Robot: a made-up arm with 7 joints. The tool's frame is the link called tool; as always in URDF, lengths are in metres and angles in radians. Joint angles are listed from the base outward.
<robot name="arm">
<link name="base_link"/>
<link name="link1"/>
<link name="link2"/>
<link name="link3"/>
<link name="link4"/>
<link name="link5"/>
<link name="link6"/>
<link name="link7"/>
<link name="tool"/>
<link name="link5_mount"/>
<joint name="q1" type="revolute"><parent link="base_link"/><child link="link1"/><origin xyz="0 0 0.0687" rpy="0 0 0"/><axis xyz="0 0 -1"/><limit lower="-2.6" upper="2.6"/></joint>
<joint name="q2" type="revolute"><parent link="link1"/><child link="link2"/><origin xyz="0.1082 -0.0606 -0.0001" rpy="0 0 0"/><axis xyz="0 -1 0"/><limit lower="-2.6" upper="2.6"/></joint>
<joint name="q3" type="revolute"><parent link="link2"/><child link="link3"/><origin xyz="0.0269 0.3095 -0.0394" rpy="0 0 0"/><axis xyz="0 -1 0"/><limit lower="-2.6" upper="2.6"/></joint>
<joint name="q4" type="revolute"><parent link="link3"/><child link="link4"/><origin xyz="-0.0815 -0.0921 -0.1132" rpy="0 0 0"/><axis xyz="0 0 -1"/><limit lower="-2.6" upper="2.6"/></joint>
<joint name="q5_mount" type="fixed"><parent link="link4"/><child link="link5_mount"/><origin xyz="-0.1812 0.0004 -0.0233" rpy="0 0 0"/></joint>
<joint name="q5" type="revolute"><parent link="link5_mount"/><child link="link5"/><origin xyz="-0.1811 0.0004 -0.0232" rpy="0 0 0"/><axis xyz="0 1 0"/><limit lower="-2.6" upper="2.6"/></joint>
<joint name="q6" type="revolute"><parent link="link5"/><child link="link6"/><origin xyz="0.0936 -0.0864 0.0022" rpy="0 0 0"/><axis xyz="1 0 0"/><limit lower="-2.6" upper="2.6"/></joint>
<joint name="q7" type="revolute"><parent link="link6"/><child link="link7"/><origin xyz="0.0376 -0.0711 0.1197" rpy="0 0 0"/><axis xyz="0 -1 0"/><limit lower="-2.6" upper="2.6"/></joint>
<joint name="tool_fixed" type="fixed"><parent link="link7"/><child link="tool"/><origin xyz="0.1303 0.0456 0.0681" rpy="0 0 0"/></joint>
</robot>
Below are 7 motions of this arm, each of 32 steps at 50 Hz.
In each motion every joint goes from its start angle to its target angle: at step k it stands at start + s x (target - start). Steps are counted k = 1, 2, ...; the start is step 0. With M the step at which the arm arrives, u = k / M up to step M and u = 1 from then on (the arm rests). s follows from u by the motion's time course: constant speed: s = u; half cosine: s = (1 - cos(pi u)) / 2; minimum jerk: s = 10 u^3 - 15 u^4 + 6 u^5.
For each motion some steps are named. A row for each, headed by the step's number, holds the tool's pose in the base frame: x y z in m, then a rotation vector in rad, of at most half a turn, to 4 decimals.
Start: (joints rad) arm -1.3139 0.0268 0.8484 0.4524 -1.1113 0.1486 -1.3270
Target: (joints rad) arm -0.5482 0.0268 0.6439 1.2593 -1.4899 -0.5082 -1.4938
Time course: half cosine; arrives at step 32
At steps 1, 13, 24, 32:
1: -0.2037 -0.0907 -0.2240 0.6119 -0.4088 1.0086
13: -0.3218 -0.0025 -0.2043 0.5999 -0.3481 0.2459
24: -0.3741 0.2447 -0.1397 0.6055 -0.2793 -0.8502
32: -0.3482 0.3281 -0.1149 0.6145 -0.2681 -1.1746

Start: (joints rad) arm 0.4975 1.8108 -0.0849 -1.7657 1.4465 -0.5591 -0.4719
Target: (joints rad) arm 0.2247 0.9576 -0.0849 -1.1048 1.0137 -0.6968 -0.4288
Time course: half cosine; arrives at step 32
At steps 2, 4, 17, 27, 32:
2: 0.4703 -0.3000 0.1651 -2.2302 0.5961 -0.8760
4: 0.4741 -0.2954 0.1492 -2.2209 0.5852 -0.8344
17: 0.4598 -0.1669 -0.1024 -1.9565 0.4327 -0.1976
27: 0.3596 -0.0507 -0.2221 -1.6809 0.3917 0.1460
32: 0.3401 -0.0345 -0.2335 -1.6379 0.3924 0.1869

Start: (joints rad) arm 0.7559 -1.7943 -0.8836 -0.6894 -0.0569 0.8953 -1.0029
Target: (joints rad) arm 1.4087 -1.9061 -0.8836 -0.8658 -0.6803 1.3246 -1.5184
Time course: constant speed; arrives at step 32
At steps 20, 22, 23, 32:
20: 0.0326 -0.1327 0.1669 -2.4431 -0.3185 -0.4092
22: 0.0275 -0.1410 0.1637 -2.4713 -0.2005 -0.4457
23: 0.0247 -0.1451 0.1621 -2.4840 -0.1409 -0.4642
32: -0.0120 -0.1789 0.1496 -2.5583 0.4131 -0.6304

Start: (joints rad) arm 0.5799 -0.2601 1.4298 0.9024 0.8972 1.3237 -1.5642
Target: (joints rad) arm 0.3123 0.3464 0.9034 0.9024 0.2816 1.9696 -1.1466
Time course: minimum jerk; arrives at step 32
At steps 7, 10, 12, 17, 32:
7: 0.4255 0.0857 -0.3785 1.5582 -0.1421 0.8383
10: 0.4208 0.0840 -0.3663 1.5272 -0.2453 0.8688
12: 0.4159 0.0830 -0.3552 1.5000 -0.3361 0.9001
17: 0.3979 0.0833 -0.3223 1.4226 -0.5969 1.0157
32: 0.3616 0.0920 -0.2737 1.3150 -0.9668 1.2600

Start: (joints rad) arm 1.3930 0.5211 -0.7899 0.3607 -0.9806 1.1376 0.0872
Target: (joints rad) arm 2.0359 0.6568 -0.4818 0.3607 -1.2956 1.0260 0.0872
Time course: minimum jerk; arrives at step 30
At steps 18, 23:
18: 0.1113 0.3287 0.1407 -0.6473 -1.4769 -1.1394
23: 0.1792 0.3300 0.0900 -0.9316 -1.4630 -1.1274

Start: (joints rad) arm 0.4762 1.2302 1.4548 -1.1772 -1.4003 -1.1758 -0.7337
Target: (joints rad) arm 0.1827 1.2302 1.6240 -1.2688 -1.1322 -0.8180 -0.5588
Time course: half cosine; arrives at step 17
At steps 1, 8, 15, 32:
1: 0.1670 -0.3040 -0.1177 0.7957 2.6893 0.0664
8: 0.2027 -0.2651 -0.1049 0.8991 2.5790 0.0234
15: 0.2314 -0.2149 -0.0912 1.0105 2.4706 -0.0087
32: 0.2328 -0.2114 -0.0903 1.0176 2.4644 -0.0103

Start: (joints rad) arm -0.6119 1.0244 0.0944 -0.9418 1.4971 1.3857 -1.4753
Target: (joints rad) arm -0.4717 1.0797 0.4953 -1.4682 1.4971 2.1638 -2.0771
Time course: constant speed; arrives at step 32
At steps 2, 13, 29, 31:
2: 0.4410 0.0650 -0.2816 -0.1625 1.9668 0.7465
13: 0.4814 0.0550 -0.1841 -0.1225 2.0276 0.8482
29: 0.4918 0.0271 -0.0249 -0.1246 2.0902 1.0196
31: 0.4888 0.0228 -0.0047 -0.1304 2.0957 1.0418

